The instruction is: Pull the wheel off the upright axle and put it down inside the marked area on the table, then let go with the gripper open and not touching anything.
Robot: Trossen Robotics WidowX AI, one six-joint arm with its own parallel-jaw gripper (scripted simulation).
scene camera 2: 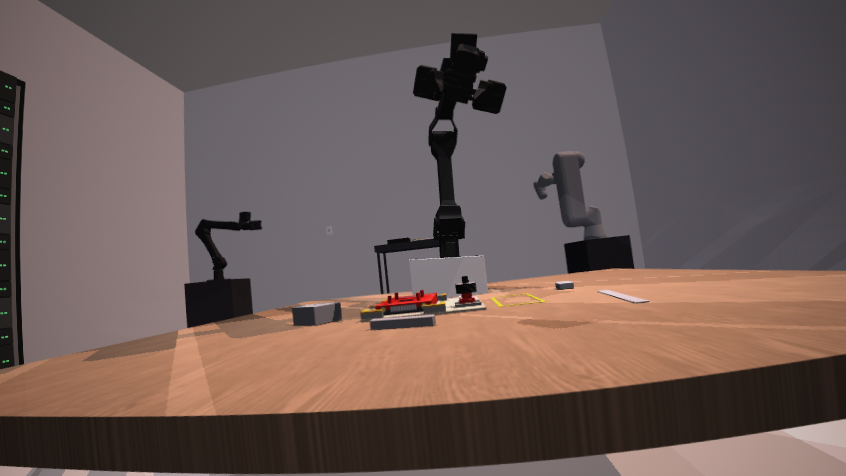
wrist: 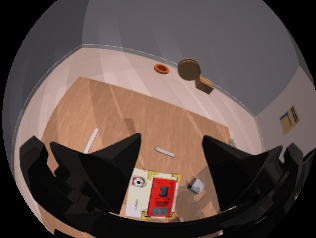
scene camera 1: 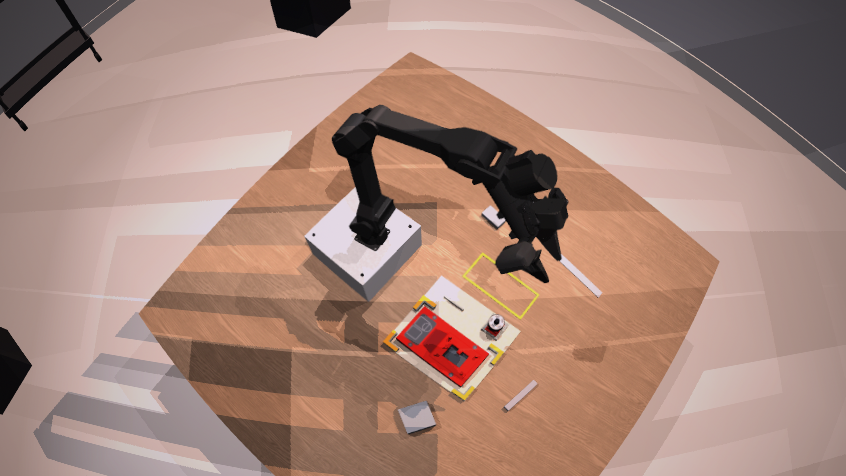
Path:
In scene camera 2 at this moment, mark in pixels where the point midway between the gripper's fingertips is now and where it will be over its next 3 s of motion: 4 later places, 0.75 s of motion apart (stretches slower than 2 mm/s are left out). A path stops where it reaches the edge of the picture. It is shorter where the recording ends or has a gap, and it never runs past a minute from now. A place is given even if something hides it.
My gripper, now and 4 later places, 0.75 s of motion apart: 457,97; 464,211; 462,253; 465,288; 465,285

